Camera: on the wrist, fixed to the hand. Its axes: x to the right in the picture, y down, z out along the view.
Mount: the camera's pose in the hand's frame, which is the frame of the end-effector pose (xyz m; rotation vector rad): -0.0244 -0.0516 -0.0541 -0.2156 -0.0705 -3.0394
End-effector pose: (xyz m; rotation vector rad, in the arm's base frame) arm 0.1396 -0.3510 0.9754 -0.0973 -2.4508 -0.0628
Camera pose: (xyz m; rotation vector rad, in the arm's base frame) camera 0.1881 -0.4075 1.0006 -2.8028 0.2688 1.2395
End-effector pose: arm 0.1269 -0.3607 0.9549 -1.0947 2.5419 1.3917
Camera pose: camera 0.1913 -0.4056 0.9585 -2.0466 -0.8578 0.1622
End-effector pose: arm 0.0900 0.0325 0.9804 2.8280 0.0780 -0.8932
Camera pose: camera 0.0953 0.0931 1.0302 -0.0146 -2.6628 0.3338
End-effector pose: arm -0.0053 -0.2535 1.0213 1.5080 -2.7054 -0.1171
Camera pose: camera 0.0552 -0.2622 1.0707 -2.7559 -1.3810 0.2962
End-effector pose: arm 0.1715 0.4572 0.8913 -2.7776 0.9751 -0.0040
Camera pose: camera 0.1807 0.5017 0.9555 1.1514 2.7987 0.1622
